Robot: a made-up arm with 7 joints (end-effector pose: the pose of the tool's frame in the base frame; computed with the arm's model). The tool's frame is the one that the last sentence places.
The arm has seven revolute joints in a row. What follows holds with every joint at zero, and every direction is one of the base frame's.
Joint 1 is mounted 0.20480 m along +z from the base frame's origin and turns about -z.
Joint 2 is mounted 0.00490 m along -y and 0.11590 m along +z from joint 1 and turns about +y.
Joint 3 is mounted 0.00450 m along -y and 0.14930 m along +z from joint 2 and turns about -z.
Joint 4 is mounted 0.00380 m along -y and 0.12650 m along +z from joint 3 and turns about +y.
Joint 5 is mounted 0.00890 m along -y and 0.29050 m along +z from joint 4 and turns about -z.
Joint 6 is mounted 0.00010 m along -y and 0.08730 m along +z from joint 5 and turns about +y.
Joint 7 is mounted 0.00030 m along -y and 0.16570 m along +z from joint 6 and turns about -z.
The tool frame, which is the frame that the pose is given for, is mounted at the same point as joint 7; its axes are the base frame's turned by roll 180.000, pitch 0.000 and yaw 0.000 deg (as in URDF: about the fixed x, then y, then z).
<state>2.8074 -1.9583 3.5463 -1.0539 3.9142 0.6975 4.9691</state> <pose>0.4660 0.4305 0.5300 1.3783 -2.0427 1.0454</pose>
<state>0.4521 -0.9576 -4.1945 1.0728 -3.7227 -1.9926 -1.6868</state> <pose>-0.4294 -0.1620 0.4164 -1.6491 0.3671 1.7230</pose>
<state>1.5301 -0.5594 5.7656 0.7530 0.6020 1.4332 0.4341</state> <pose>0.0854 -0.0629 0.9235 -0.6410 1.8502 1.6402</pose>
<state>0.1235 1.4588 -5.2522 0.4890 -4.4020 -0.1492 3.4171</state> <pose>0.7281 -0.3196 0.2621 -1.6239 0.4613 2.1983</pose>
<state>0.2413 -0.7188 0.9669 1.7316 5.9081 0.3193 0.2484</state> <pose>0.0248 -0.4535 0.6256 -1.7422 0.2590 1.1192</pose>
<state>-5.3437 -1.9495 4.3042 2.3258 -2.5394 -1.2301 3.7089</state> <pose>0.2555 0.0556 0.3654 -0.9255 -2.5176 -0.4764</pose>
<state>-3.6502 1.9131 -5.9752 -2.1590 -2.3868 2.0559 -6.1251</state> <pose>0.0021 -0.1504 0.4601 1.1042 -0.0670 -2.9210</pose>
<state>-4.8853 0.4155 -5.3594 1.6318 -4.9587 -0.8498 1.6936</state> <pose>-0.2498 -0.5103 0.4204 -0.9422 -1.0632 -1.3032</pose>
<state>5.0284 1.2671 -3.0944 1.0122 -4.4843 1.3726 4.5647</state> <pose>-0.0421 0.4400 0.7829 -1.3006 1.6116 -1.8086</pose>
